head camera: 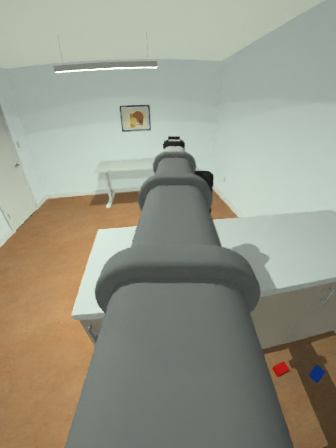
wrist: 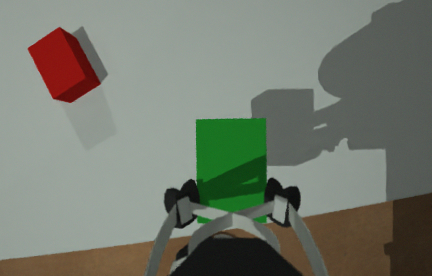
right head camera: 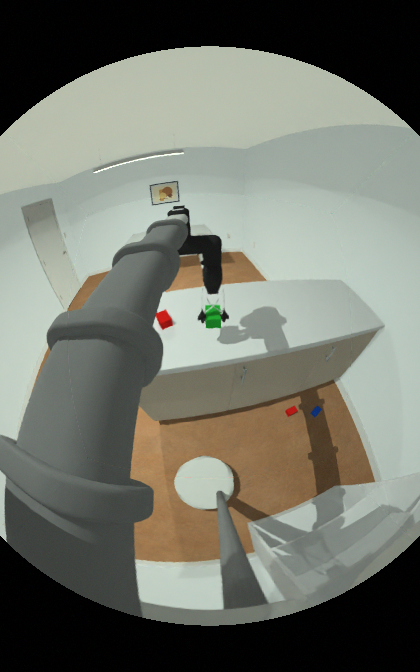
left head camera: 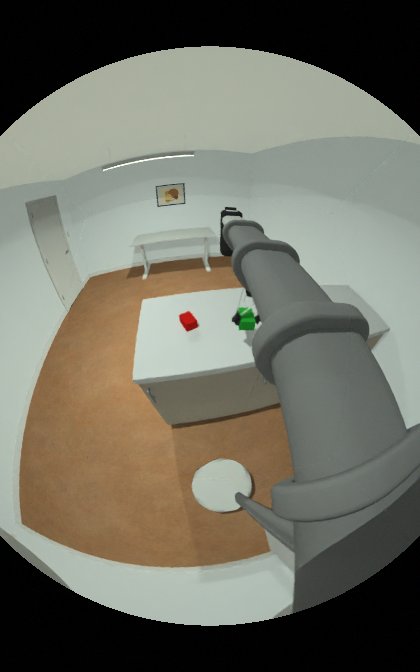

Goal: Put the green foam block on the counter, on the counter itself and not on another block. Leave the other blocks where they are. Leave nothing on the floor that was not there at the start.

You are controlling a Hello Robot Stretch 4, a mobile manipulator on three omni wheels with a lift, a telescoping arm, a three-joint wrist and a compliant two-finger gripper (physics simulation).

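Frame: origin at the robot's base, x ahead, y left, z up, level; centimetres.
Seen in the pictures: gripper, fingertip midpoint: (wrist: 231,194).
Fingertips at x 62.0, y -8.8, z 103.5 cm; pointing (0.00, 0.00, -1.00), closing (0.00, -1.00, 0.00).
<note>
A point is followed by its place in that frame.
The green foam block (left head camera: 246,325) (right head camera: 213,323) (wrist: 231,142) {x 67.1, y -8.9, z 106.2 cm} is between the two fingertips of my gripper (left head camera: 247,319) (right head camera: 213,316) (wrist: 231,194) {x 62.0, y -8.8, z 103.5 cm}, which is shut on it. The block is over the white counter (head camera: 295,245) {x 88.1, y -70.0, z 88.2 cm} (left head camera: 165,350) (right head camera: 320,305) (wrist: 150,50) {x 81.7, y 3.5, z 88.2 cm}; its shadow lies off to the right in the wrist view, apart from it, so it looks held above the top. A red block (left head camera: 188,321) (right head camera: 164,319) (wrist: 65,65) {x 78.6, y 15.0, z 92.7 cm} rests on the counter to the left of the green one. In the head camera view the arm hides the gripper and the green block.
A second red block (head camera: 281,369) {x 53.4, y -77.4, z 1.7 cm} (right head camera: 291,411) and a blue block (head camera: 317,373) {x 48.9, y -102.8, z 1.7 cm} (right head camera: 316,411) lie on the floor in front of the counter. A round white disc (left head camera: 215,487) (right head camera: 197,485) is low in front of the counter. A white desk (left head camera: 172,236) stands by the far wall.
</note>
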